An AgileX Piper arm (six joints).
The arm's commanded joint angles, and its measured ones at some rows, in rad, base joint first. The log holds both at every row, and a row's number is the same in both.
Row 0, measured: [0.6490 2.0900 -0.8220 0.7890 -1.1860 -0.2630]
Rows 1 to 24, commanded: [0.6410 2.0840 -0.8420 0.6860 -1.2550 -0.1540]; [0.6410 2.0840 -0.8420 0.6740 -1.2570 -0.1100]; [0.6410 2.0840 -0.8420 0.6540 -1.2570 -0.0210]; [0.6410 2.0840 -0.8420 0.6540 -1.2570 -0.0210]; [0.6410 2.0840 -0.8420 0.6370 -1.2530 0.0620]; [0.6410 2.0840 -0.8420 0.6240 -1.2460 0.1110]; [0.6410 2.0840 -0.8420 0.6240 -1.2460 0.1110]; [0.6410 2.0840 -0.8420 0.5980 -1.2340 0.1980]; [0.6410 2.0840 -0.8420 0.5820 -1.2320 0.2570]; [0.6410 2.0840 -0.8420 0.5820 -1.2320 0.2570]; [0.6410 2.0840 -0.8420 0.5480 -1.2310 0.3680]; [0.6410 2.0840 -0.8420 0.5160 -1.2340 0.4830]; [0.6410 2.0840 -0.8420 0.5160 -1.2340 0.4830]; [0.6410 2.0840 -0.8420 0.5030 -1.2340 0.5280]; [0.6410 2.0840 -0.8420 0.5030 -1.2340 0.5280]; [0.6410 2.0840 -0.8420 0.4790 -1.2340 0.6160]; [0.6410 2.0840 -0.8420 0.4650 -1.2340 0.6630]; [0.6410 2.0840 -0.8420 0.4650 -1.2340 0.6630]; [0.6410 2.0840 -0.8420 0.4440 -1.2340 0.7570]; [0.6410 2.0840 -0.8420 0.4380 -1.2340 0.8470]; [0.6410 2.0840 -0.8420 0.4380 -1.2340 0.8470]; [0.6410 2.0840 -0.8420 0.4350 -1.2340 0.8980]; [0.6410 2.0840 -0.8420 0.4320 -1.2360 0.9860]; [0.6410 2.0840 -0.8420 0.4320 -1.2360 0.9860]
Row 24, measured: [0.6310 2.0930 -0.7940 0.6830 -1.2020 0.8300]
